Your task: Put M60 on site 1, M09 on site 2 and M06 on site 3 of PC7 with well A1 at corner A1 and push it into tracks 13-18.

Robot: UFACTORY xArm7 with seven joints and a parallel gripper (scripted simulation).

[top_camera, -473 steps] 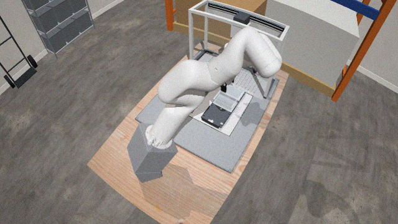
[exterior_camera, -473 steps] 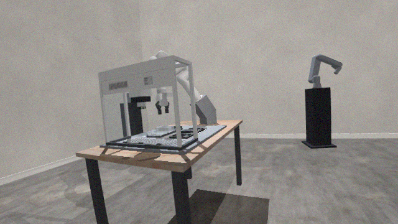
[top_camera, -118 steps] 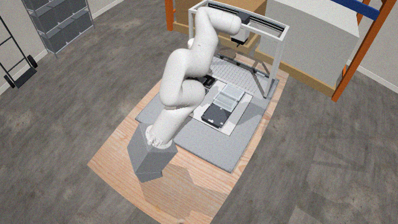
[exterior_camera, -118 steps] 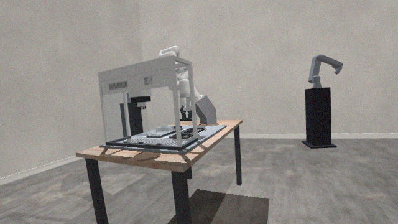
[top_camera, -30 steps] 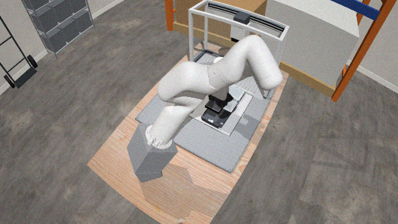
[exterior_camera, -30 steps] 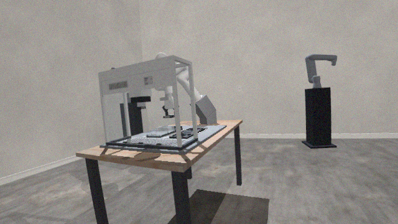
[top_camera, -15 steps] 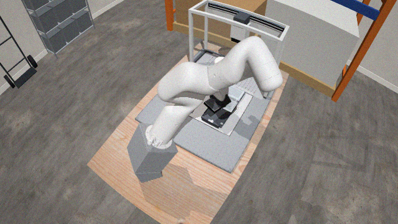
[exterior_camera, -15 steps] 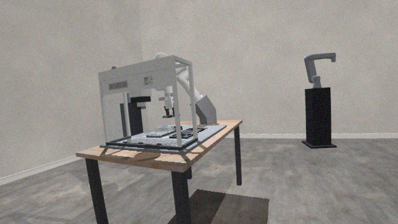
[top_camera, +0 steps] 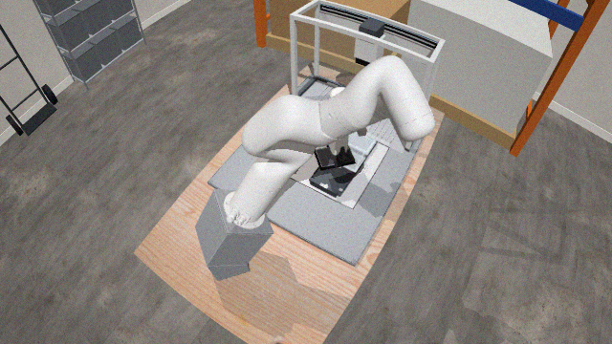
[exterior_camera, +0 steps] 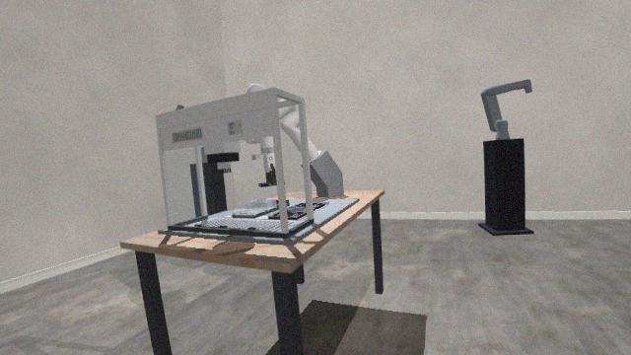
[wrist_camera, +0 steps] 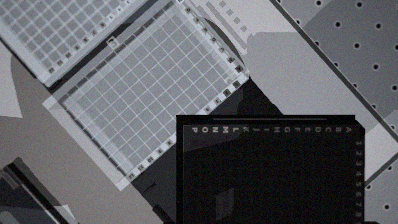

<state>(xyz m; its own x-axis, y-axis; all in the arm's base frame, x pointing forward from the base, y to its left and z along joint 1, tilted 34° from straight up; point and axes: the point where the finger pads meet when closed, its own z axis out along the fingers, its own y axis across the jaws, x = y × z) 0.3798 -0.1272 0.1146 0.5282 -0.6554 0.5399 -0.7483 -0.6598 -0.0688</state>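
Right now my hand is 10 mm above the deep-well block M09. Also, from my hand: dark plate carrier PC7: 90 mm ahead, 20 mm to the right, 120 mm below; white apron: 100 mm ahead, 60 mm to the left, 140 mm below; 96-well plate M06: 100 mm ahead, 30 mm to the right, 110 mm below.
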